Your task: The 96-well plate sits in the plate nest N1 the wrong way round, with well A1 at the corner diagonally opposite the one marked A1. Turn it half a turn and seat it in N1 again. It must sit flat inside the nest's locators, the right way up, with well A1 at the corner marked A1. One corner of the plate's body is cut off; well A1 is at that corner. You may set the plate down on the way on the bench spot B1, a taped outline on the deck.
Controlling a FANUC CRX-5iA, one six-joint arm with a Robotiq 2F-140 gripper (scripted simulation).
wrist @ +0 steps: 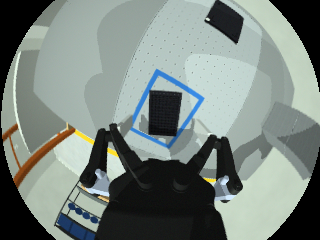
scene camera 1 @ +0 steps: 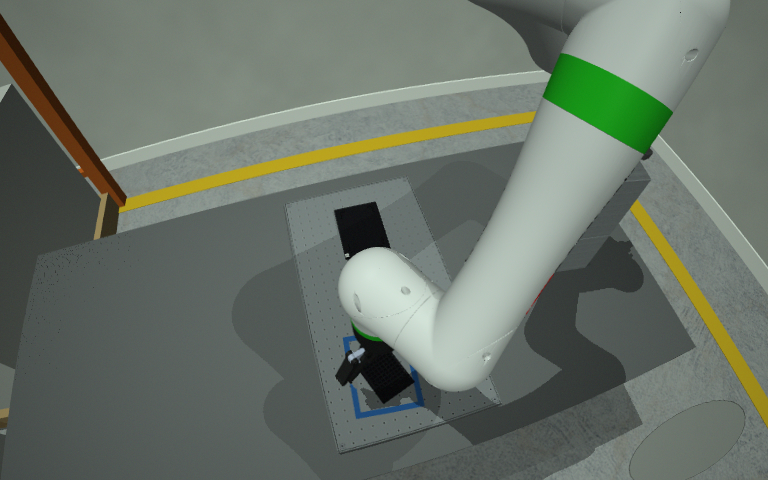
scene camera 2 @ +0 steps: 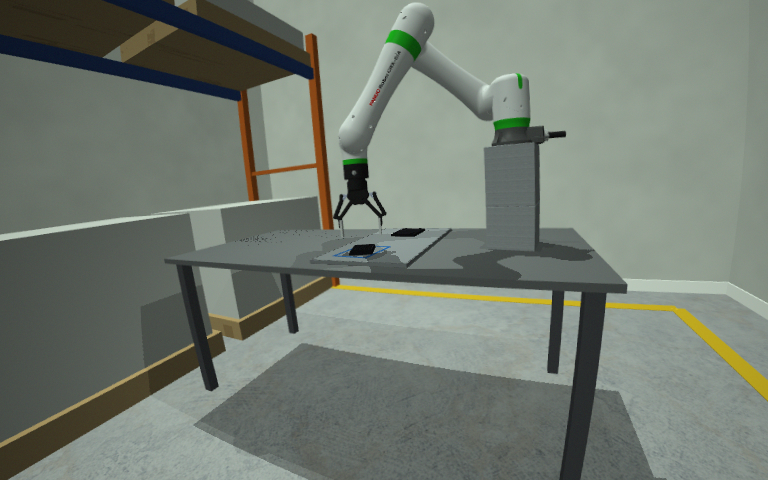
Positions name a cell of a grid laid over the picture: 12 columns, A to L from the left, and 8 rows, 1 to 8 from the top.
gripper: wrist G5; scene camera 1 F7; scene camera 2 F4
